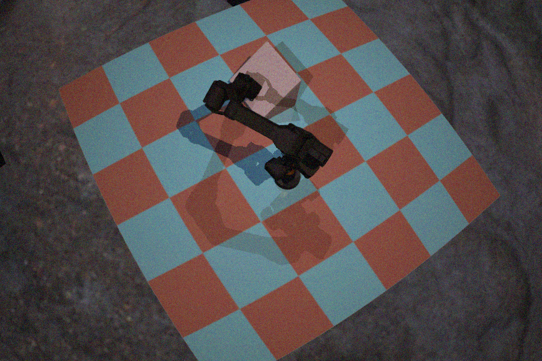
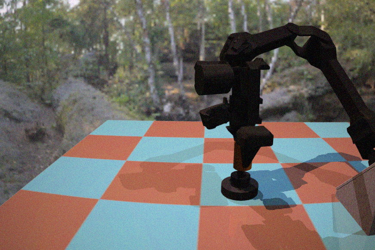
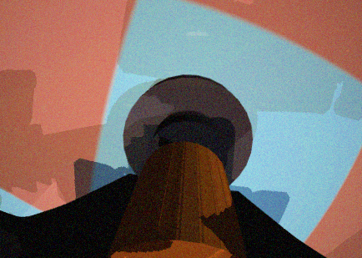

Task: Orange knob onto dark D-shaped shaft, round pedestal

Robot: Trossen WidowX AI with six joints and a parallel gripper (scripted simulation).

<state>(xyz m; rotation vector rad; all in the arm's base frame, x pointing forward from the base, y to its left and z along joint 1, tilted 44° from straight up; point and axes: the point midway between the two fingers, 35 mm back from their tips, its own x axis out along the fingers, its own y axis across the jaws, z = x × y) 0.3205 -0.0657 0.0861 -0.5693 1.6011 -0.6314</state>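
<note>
Right now my gripper tip is 2 cm below the orange knob. Also, from my gripper tip: dark pedestal: 4 cm below.
</note>
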